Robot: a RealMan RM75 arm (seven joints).
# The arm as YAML. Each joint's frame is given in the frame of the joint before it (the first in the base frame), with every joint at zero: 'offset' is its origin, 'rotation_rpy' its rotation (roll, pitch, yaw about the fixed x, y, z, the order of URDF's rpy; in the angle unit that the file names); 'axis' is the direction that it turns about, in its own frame. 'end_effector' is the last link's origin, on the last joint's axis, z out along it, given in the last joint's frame.
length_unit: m
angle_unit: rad
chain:
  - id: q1
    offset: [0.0, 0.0, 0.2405]
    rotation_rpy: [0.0, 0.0, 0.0]
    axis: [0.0, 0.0, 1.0]
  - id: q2
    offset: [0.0, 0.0, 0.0]
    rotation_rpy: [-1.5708, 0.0, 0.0]
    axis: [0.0, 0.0, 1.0]
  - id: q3
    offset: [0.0, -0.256, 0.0]
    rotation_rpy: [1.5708, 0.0, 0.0]
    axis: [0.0, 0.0, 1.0]
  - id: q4
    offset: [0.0, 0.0, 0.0]
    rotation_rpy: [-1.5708, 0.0, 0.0]
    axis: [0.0, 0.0, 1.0]
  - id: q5
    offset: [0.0, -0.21, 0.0]
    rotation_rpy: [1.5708, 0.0, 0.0]
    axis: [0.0, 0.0, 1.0]
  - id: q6
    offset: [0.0, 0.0, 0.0]
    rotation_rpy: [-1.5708, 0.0, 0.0]
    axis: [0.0, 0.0, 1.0]
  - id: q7
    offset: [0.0, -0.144, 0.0]
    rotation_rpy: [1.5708, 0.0, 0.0]
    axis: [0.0, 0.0, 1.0]
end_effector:
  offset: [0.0, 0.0, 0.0]
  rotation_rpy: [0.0, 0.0, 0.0]
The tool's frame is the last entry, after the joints.
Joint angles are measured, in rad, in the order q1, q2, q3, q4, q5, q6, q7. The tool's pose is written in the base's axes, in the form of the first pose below.
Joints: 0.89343, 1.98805, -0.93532, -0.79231, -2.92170, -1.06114, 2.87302
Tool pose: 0.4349 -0.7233 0.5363 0.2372; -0.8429 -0.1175 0.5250 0.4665; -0.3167 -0.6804 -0.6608 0.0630; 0 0 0 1
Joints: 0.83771, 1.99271, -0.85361, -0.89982, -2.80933, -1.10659, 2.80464
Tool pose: 0.4146 -0.7977 0.4379 0.2366; -0.8108 -0.1054 0.5757 0.4608; -0.4132 -0.5937 -0.6905 0.0814; 0 0 0 1
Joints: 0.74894, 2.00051, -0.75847, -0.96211, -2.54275, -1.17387, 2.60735
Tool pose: 0.4088 -0.8841 0.2265 0.2405; -0.7642 -0.1959 0.6146 0.4435; -0.4989 -0.4243 -0.7557 0.0887; 0 0 0 1
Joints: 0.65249, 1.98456, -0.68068, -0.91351, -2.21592, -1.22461, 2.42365
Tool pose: 0.3357 -0.9418 -0.0189 0.2546; -0.7036 -0.2640 0.6598 0.4233; -0.6263 -0.2082 -0.7512 0.0961; 0 0 0 1
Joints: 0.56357, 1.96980, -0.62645, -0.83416, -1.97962, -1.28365, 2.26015
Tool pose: 0.2651 -0.9473 -0.1799 0.2761; -0.6447 -0.3129 0.6975 0.3991; -0.7170 -0.0689 -0.6936 0.1025; 0 0 0 1
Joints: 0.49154, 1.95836, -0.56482, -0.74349, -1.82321, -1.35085, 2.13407
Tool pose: 0.1839 -0.9421 -0.2805 0.2988; -0.5888 -0.3341 0.7360 0.3739; -0.7871 0.0298 -0.6162 0.1078; 0 0 0 1
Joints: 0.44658, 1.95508, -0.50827, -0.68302, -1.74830, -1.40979, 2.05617
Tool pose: 0.1293 -0.9339 -0.3334 0.3135; -0.5448 -0.3478 0.7630 0.3545; -0.8285 0.0830 -0.5537 0.1111; 0 0 0 1
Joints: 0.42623, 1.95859, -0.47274, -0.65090, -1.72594, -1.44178, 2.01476
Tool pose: 0.1037 -0.9291 -0.3549 0.3206; -0.5234 -0.3544 0.7749 0.3440; -0.8458 0.1054 -0.5230 0.1101; 0 0 0 1
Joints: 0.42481, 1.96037, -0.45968, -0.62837, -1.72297, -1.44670, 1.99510
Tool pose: 0.0934 -0.9282 -0.3602 0.3228; -0.5189 -0.3541 0.7780 0.3416; -0.8497 0.1143 -0.5147 0.1070; 0 0 0 1
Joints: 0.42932, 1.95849, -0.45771, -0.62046, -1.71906, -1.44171, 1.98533
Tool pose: 0.0960 -0.9277 -0.3609 0.3225; -0.5127 -0.3569 0.7809 0.3432; -0.8532 0.1100 -0.5099 0.1071; 0 0 0 1
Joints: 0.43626, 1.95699, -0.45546, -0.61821, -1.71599, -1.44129, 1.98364
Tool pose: 0.0978 -0.9252 -0.3666 0.3205; -0.5083 -0.3631 0.7809 0.3456; -0.8556 0.1100 -0.5058 0.1080; 0 0 0 1
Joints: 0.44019, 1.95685, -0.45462, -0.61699, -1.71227, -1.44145, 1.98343
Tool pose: 0.0969 -0.9234 -0.3714 0.3191; -0.5054 -0.3671 0.7809 0.3469; -0.8574 0.1120 -0.5023 0.1084; 0 0 0 1
